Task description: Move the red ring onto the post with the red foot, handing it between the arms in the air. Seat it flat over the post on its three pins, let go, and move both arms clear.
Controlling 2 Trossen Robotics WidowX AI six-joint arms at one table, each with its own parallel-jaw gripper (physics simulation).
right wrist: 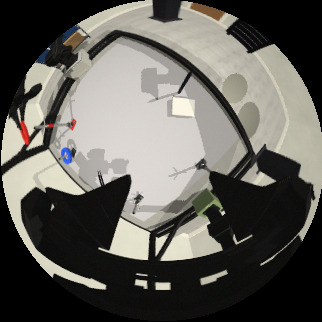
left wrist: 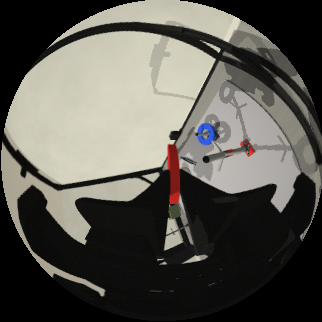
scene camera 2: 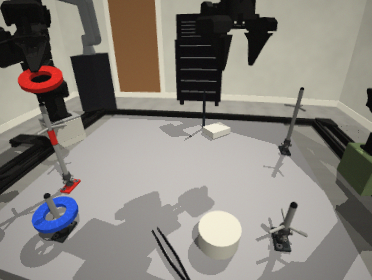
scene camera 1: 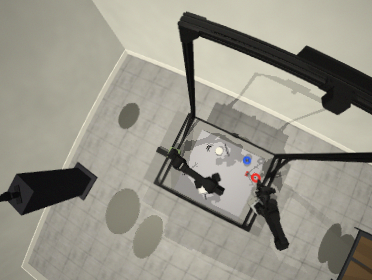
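Pixels of known places: left gripper, between the fingertips: (left wrist: 172,172) (scene camera 2: 35,74) (scene camera 1: 257,179); right gripper, between the fingertips: (right wrist: 170,176) (scene camera 2: 237,67); left arm's base, origin of its link: (right wrist: 71,60) (scene camera 2: 59,116) (scene camera 1: 258,206); right arm's base, origin of its link: (right wrist: 211,210) (scene camera 1: 173,153).
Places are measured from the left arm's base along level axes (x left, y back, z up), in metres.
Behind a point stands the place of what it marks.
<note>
My left gripper (scene camera 2: 35,69) @[x -0.096, y -0.261, z 0.171 m] (left wrist: 172,172) @[x -0.096, y -0.261, z 0.171 m] is shut on the rim of the red ring (scene camera 1: 251,178) @[x -0.063, y -0.293, z 0.165 m] (scene camera 2: 26,83) @[x -0.119, y -0.283, z 0.163 m] (left wrist: 174,172) @[x -0.099, y -0.244, z 0.178 m] (right wrist: 25,133), which it holds in the air. In scene camera 2 the ring looks roughly level and appears above the top of the tall grey post (scene camera 2: 60,161) @[x -0.106, y -0.271, z -0.002 m] (left wrist: 220,156) @[x -0.101, y -0.260, z 0.087 m]. In the left wrist view the post's dark top shows to the right of the ring, apart from it. The post has a red band, side pins and a red foot (scene camera 2: 70,186) @[x -0.107, y -0.276, z -0.067 m] (left wrist: 248,148) @[x -0.101, y -0.260, z -0.061 m] (right wrist: 73,124) @[x -0.096, y -0.275, z -0.068 m]. My right gripper (scene camera 2: 237,67) @[x 0.218, y -0.491, z 0.153 m] (right wrist: 170,176) @[x 0.218, y -0.491, z 0.153 m] is open and empty, high above the table.
A blue ring (scene camera 2: 70,205) @[x -0.144, y -0.385, z -0.022 m] (left wrist: 206,142) @[x -0.139, y -0.374, z -0.021 m] sits around a shorter post near the red foot. A white cylinder (scene camera 2: 220,235) @[x -0.030, y -0.602, z -0.038 m], thin black prongs (scene camera 2: 170,253) @[x -0.081, y -0.547, z -0.073 m], a white block (scene camera 2: 216,131) @[x 0.291, y -0.410, z -0.053 m], a pinned post (scene camera 2: 290,218) @[x 0.033, y -0.679, z -0.011 m] and a tall post (scene camera 2: 295,122) stand elsewhere. A dark frame surrounds the table.
</note>
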